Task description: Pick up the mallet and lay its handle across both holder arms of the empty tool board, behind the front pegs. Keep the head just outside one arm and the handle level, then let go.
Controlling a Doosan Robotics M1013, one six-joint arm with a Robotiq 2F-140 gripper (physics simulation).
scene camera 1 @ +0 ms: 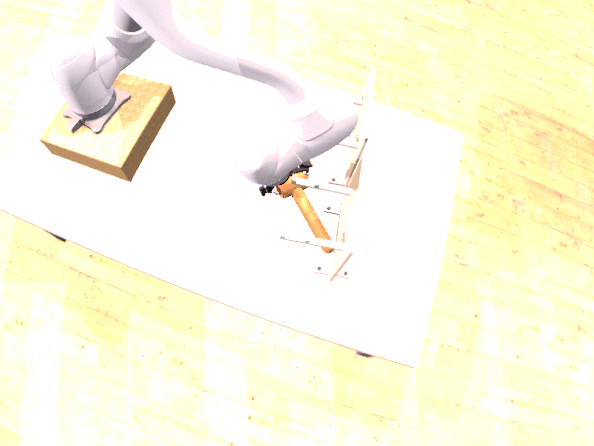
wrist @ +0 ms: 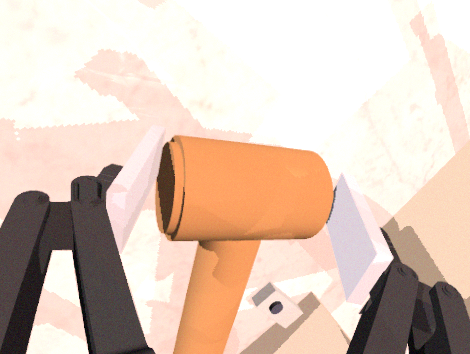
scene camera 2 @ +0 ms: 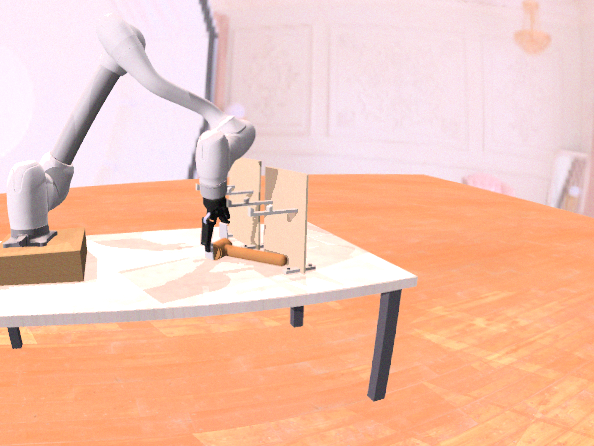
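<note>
The orange wooden mallet (scene camera 1: 312, 215) (scene camera 2: 257, 255) (wrist: 250, 192) lies low at the table top, its handle pointing towards the foot of the nearer tool board (scene camera 1: 342, 265) (scene camera 2: 285, 220). My gripper (scene camera 1: 286, 179) (scene camera 2: 216, 243) (wrist: 249, 172) points down and is shut on the mallet head, one pale pad against each end face. The nearer board stands upright. One holder arm (scene camera 1: 325, 187) passes above the head in scene camera 1, and the other holder arm (scene camera 1: 310, 242) above the handle's end. No tool shows on these arms. The far pad's contact is partly hidden in the scene views.
A second upright board (scene camera 1: 368, 102) (scene camera 2: 245, 175) with its own arms stands behind the nearer one. Metal feet (scene camera 1: 332, 273) (scene camera 2: 300, 269) hold the nearer board on the white table (scene camera 1: 200, 250) (scene camera 2: 150, 309). The arm's base stands on a wooden block (scene camera 1: 90, 155) (scene camera 2: 45, 265) at the left.
</note>
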